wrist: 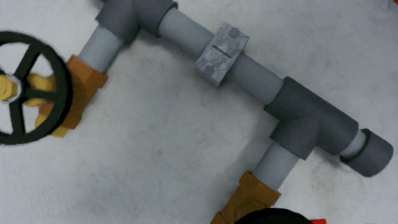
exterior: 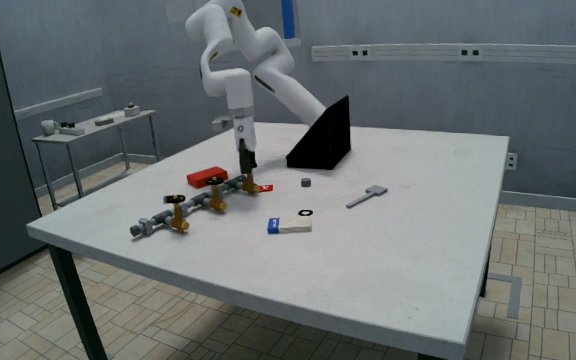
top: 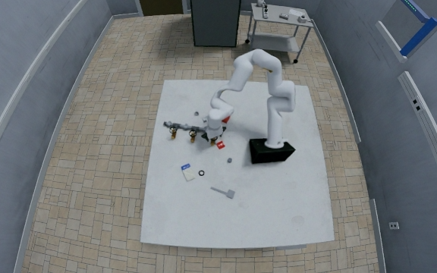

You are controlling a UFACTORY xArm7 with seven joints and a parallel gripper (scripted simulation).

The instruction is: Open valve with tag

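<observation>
My hand is 90 mm above the red tag, 40 mm past it and 30 mm to the right of it. The rest, counted from my hand: white box: 200 mm to the left, 190 mm ahead, 90 mm below; red block: 210 mm to the right, 80 mm below, 80 mm behind; grey flat tool: 360 mm to the left, 90 mm below, 30 mm behind.
</observation>
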